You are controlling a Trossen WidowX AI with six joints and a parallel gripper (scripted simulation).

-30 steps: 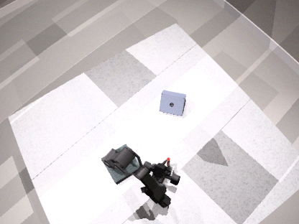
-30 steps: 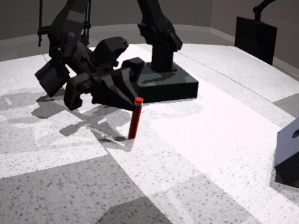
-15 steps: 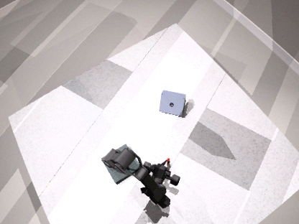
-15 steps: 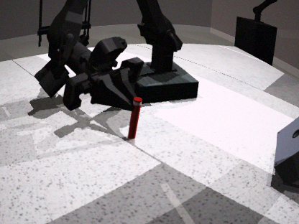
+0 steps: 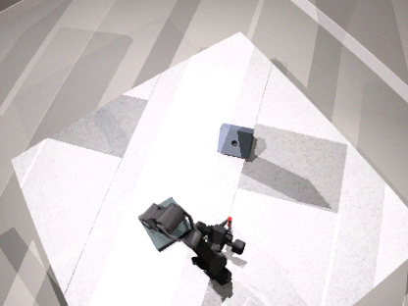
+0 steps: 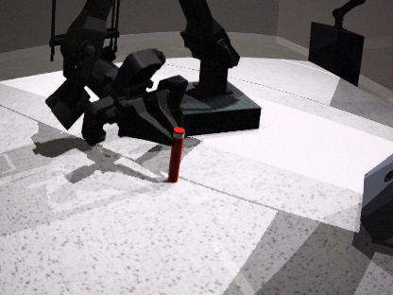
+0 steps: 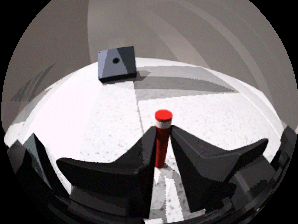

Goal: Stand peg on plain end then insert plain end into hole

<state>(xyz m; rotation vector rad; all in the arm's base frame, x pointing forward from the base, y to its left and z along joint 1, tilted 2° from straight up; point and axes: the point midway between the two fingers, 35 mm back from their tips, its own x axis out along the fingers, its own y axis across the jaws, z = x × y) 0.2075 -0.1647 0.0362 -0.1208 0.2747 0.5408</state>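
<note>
Now: the red peg 10 mm below my gripper tip. Round my gripper tip: grey-blue sloped panel 200 mm ahead, 270 mm to the left, 10 mm below.
</note>
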